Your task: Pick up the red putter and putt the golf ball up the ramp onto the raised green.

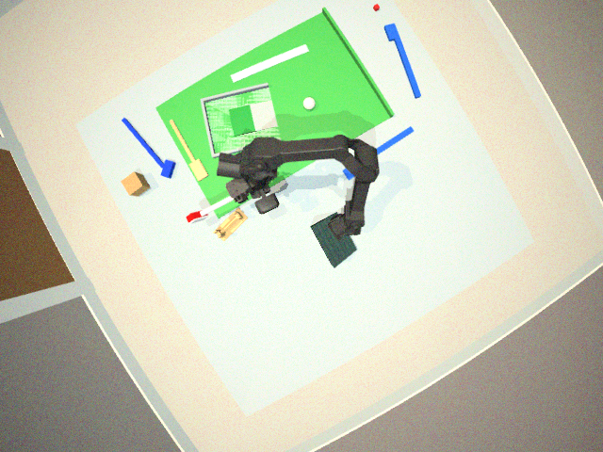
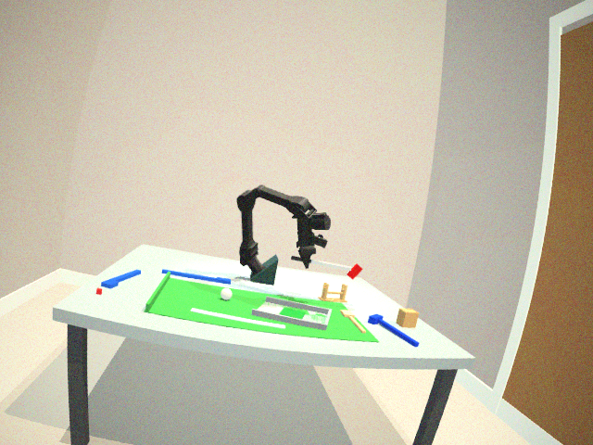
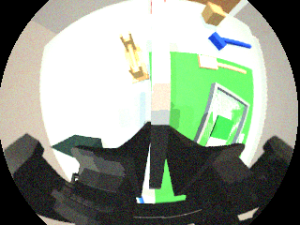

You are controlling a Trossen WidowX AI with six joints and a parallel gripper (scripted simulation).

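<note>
Now: the red putter 8 cm to the left of my gripper tip, 2 cm above it and 1 cm ahead of it. The rest, counted from my gripper tip: tan wooden stand: 15 cm to the left, 10 cm below, 3 cm behind; green mat: 22 cm to the right, 21 cm ahead, 13 cm below; white golf ball: 33 cm to the right, 14 cm ahead, 11 cm below.
</note>
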